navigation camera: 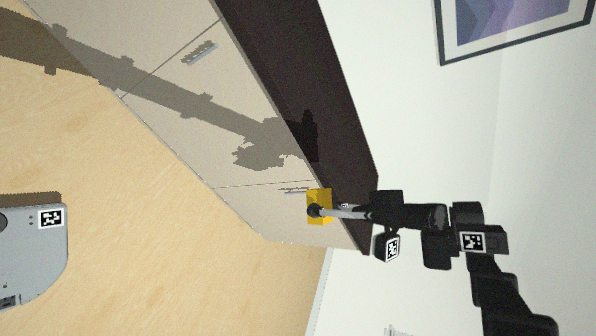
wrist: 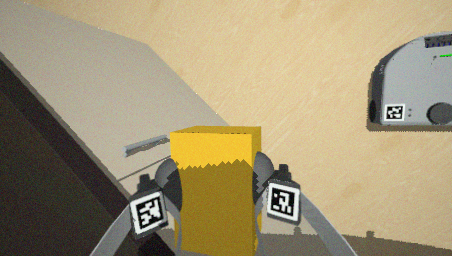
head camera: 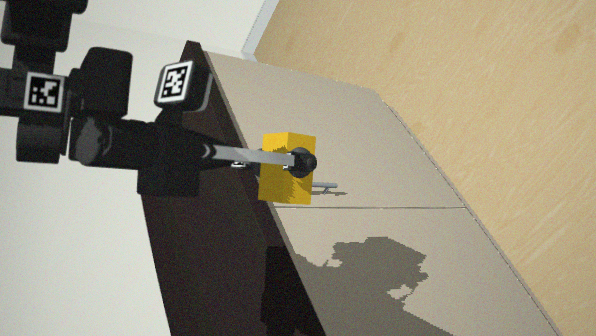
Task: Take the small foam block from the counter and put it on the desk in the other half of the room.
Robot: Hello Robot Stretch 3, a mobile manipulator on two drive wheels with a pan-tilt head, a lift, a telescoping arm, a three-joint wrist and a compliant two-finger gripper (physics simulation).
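Frame: origin at the robot's base, x ahead, y left, z up, level; millimetres.
Where they show: gripper, between the fingertips: [navigation camera: 319, 207] [head camera: 287, 163].
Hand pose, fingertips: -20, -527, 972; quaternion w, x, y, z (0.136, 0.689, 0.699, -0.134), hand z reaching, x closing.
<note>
After its pixels a point has its place, as x, y, z.
My gripper [head camera: 281, 160] {-21, -527, 972} [navigation camera: 326, 209] {-21, -527, 972} [wrist: 214, 173] {-21, -527, 972} is shut on a yellow foam block [head camera: 285, 187] {11, -491, 998} [navigation camera: 319, 196] {14, -491, 995} [wrist: 215, 150], with one rubber fingertip against each side in the wrist view. The block is held in the air. In the head and navigation views it overlaps the front edge of the dark-topped counter [head camera: 215, 280] {229, -878, 910} [navigation camera: 320, 60] {536, -767, 910} [wrist: 30, 150], near that counter's end. The exact gap between block and counter cannot be told. In the head view the near finger hides part of the block. The desk does not show in these views.
Beige cabinet doors [head camera: 310, 110] {-203, -1029, 570} [navigation camera: 165, 125] {352, -464, 273} [wrist: 90, 85] with bar handles stand below the counter top. My grey base [navigation camera: 35, 255] {-114, -93, 160} [wrist: 412, 85] is on the wooden floor [head camera: 500, 75] {-385, -739, 1} [navigation camera: 165, 225] {-124, -569, 0} [wrist: 280, 65]. A framed picture [navigation camera: 515, 44] {510, -1114, 1576} hangs on the wall behind the counter.
</note>
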